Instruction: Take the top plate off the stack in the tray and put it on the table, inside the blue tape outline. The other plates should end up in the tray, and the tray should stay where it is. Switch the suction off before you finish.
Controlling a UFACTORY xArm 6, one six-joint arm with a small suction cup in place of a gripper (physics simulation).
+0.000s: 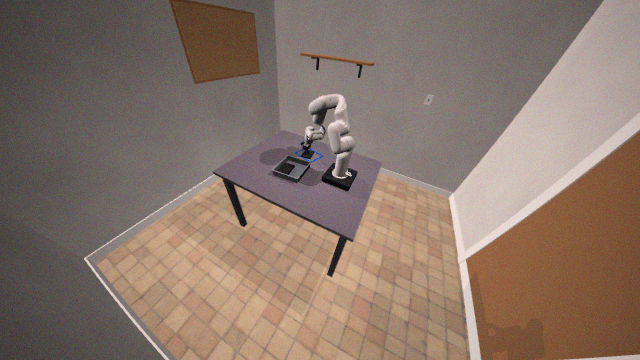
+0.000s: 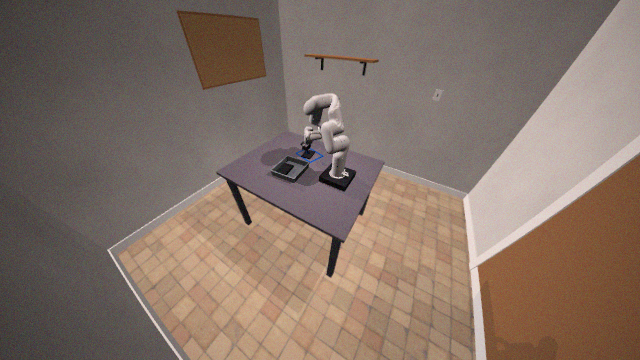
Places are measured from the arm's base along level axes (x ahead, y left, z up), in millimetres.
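Pixels of known places: hand, tool point: (image 1: 307, 153) (image 2: 307, 154); arm's base, link origin: (image 1: 339, 174) (image 2: 337, 173).
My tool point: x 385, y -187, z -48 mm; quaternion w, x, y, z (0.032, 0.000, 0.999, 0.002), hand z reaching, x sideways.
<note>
For each thing: its top centre in the pictures, then the offset to it from my tool point. "spot": a spot on its surface instead. Level surfaces: height alone.
- dark square plate, top centre: (image 1: 308, 153) (image 2: 308, 153) dx -11, dy +5, dz +11 mm
- blue tape outline, surface spot: (image 1: 317, 159) (image 2: 317, 159) spot: dx -127, dy +36, dz +4 mm
- grey tray, top centre: (image 1: 292, 165) (image 2: 290, 166) dx -18, dy +292, dz +51 mm
- purple-grey table, surface height: dz +1 mm
A dark square plate (image 1: 308, 155) (image 2: 308, 155) is at table level within the blue tape outline (image 1: 317, 159) (image 2: 317, 159), toward its left side; at this size I cannot tell whether its far edge clears the tape. My suction cup (image 1: 306, 150) (image 2: 306, 150) is right at the plate's top, touching or almost touching it; whether it grips the plate does not show. The grey tray (image 1: 284, 178) (image 2: 283, 178) stands on the table in front of the outline. Dark plates (image 1: 287, 168) (image 2: 286, 168) lie stacked in its left part; their number is too small to tell.
The black robot base (image 1: 331, 180) (image 2: 328, 180) stands on the purple-grey table (image 1: 300, 196) (image 2: 300, 196), right of the tray. My white arm (image 1: 341, 142) (image 2: 337, 142) arches from it over to the outline. A wooden wall shelf (image 1: 337, 59) (image 2: 341, 58) is behind.
</note>
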